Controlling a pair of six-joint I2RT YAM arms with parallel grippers.
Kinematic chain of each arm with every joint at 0, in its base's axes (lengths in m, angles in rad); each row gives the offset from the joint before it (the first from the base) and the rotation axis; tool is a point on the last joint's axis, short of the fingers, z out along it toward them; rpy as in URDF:
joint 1: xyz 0 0 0.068 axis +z
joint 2: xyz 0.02 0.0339 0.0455 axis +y
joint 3: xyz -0.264 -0.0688 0 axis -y
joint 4: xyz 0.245 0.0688 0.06 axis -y
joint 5: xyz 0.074 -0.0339 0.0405 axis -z
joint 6: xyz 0.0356 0 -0.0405 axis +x
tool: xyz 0 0 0 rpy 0 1.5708 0
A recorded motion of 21 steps. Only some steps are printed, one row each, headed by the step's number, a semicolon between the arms.
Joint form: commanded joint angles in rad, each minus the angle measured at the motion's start. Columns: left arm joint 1, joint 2, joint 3, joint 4, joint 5, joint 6; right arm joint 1, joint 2, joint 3, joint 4, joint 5, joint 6.
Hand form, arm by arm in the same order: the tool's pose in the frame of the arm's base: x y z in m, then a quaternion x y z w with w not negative. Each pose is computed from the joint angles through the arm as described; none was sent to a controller.
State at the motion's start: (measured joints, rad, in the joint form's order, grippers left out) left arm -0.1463 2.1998 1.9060 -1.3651 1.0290 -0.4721; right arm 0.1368 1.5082 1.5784 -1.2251 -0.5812 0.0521
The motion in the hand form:
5: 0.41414 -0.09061 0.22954 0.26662 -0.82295 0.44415 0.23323; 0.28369 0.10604 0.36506 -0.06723 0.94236 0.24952 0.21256
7: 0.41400 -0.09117 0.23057 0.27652 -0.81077 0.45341 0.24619; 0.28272 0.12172 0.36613 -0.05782 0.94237 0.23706 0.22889
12: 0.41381 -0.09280 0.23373 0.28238 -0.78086 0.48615 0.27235; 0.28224 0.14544 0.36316 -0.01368 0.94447 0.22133 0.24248
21: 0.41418 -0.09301 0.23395 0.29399 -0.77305 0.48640 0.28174; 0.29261 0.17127 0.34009 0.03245 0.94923 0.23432 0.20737
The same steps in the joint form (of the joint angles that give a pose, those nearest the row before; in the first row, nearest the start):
5: 0.0038 -0.0011 0.0287 0.0099 0.0214 -0.2689; 0.1785 0.0054 0.0103 0.1495 0.2125 0.2300
7: 0.0038 -0.0011 0.0286 0.0088 0.0545 -0.2979; 0.2358 0.0080 0.0099 0.1934 0.2831 0.2926
12: 0.0034 -0.0011 0.0286 0.0076 0.1526 -0.3307; 0.3185 0.0256 0.0080 0.2487 0.3975 0.4360
21: 0.0034 -0.0008 0.0286 0.0114 0.1644 -0.3654; 0.3742 0.0977 -0.0057 0.3021 0.4040 0.5837

